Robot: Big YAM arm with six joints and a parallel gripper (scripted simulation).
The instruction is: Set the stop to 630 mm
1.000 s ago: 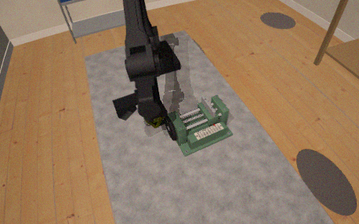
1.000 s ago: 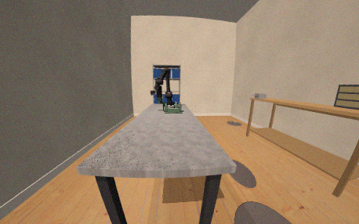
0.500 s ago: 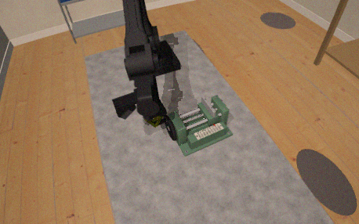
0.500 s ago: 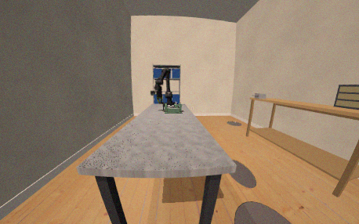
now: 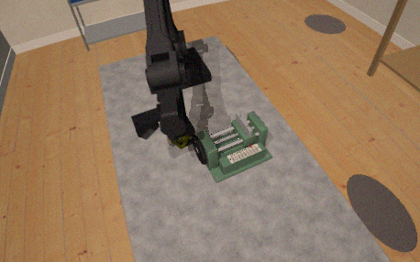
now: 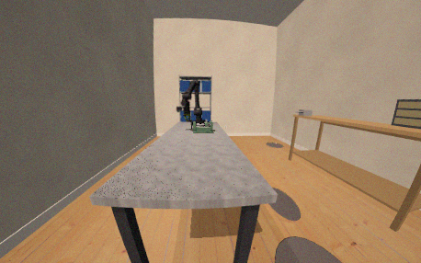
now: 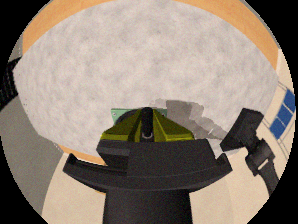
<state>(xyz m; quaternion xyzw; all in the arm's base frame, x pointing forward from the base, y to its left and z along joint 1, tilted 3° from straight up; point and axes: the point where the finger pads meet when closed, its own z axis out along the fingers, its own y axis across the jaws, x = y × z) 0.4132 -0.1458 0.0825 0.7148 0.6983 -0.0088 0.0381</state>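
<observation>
The black handwheel lies 3 cm to the left of my hand and 1 cm below it. Round my hand: grey stop block (3 cm ahead, 20 cm to the left, 2 cm below).
</observation>
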